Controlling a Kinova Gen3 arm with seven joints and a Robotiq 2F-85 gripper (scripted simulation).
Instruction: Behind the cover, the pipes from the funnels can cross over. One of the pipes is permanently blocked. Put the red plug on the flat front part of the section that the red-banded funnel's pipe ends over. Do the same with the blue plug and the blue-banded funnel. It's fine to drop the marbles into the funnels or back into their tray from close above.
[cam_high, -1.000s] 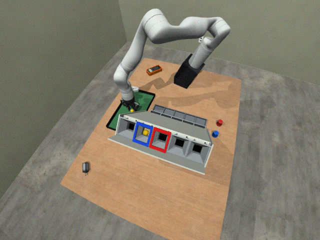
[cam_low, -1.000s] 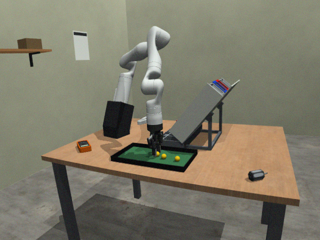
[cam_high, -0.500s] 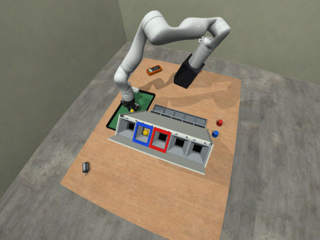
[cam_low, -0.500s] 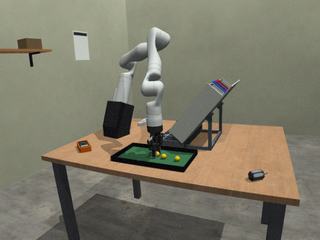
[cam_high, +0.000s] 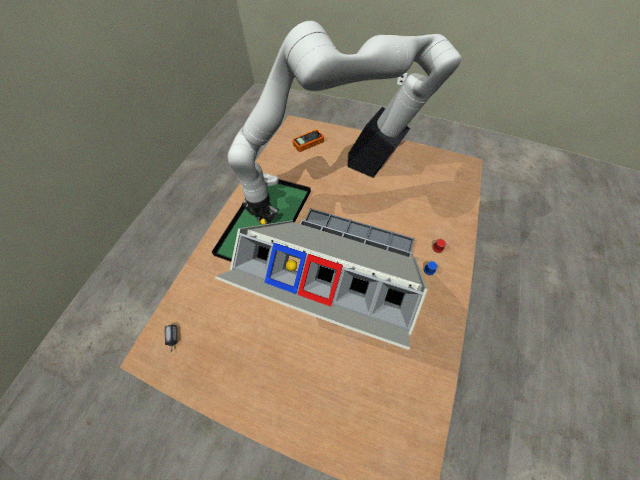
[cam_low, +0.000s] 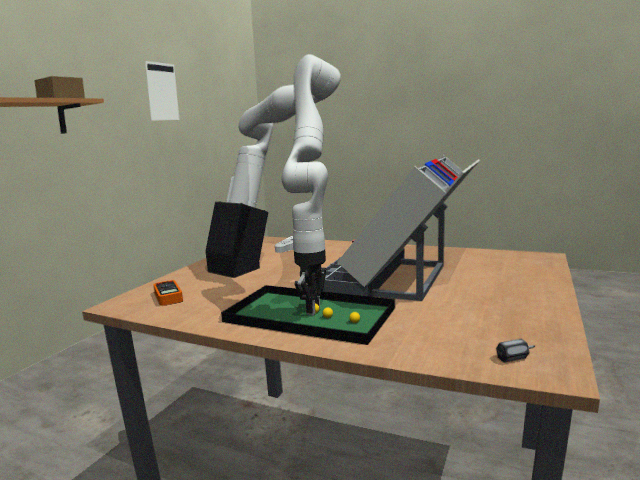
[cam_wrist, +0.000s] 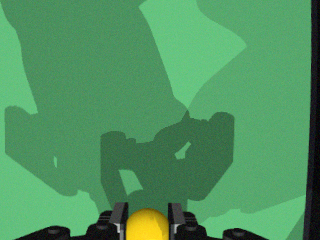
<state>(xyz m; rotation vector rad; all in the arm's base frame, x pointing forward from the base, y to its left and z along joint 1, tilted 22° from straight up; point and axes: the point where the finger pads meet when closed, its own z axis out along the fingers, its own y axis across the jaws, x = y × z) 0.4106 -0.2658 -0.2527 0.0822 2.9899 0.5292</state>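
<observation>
The green tray is 10 mm behind my hand, 10 mm to the right of it and 20 mm below it. Round my hand: orange meter: 460 mm behind, 10 mm below; then sloped grey cover: 130 mm ahead, 320 mm to the left, 180 mm above.
</observation>
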